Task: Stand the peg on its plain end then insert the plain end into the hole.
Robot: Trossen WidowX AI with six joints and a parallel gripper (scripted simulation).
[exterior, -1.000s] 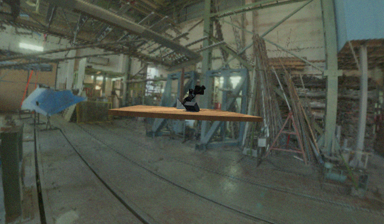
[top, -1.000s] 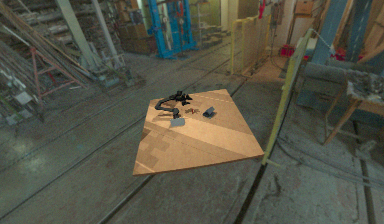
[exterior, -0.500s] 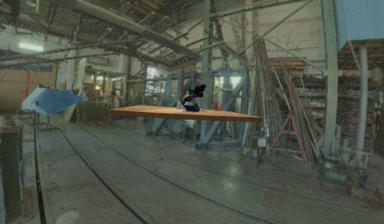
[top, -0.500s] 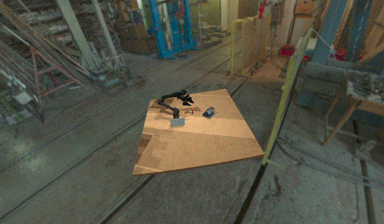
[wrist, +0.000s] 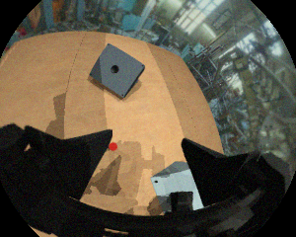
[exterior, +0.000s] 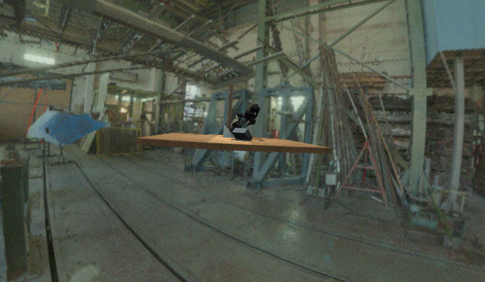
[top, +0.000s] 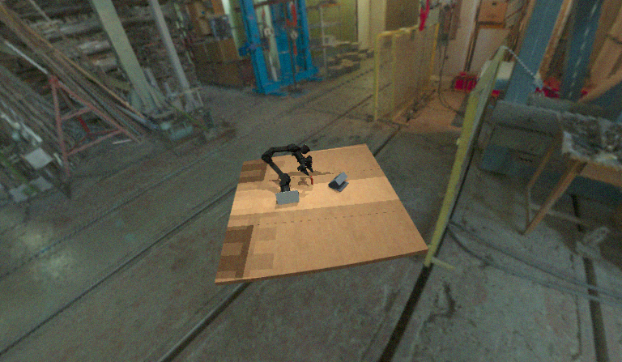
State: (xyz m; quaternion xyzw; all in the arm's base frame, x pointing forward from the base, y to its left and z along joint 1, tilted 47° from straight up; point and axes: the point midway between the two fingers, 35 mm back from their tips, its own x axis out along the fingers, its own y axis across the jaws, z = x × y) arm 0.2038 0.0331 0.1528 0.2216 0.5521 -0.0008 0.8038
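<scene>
Right now the red peg is 40 mm to the left of my gripper tip and 80 mm below it. The rest, counted from my gripper tip: dark sloped panel: 210 mm ahead, 10 mm to the left, 100 mm below.
</scene>
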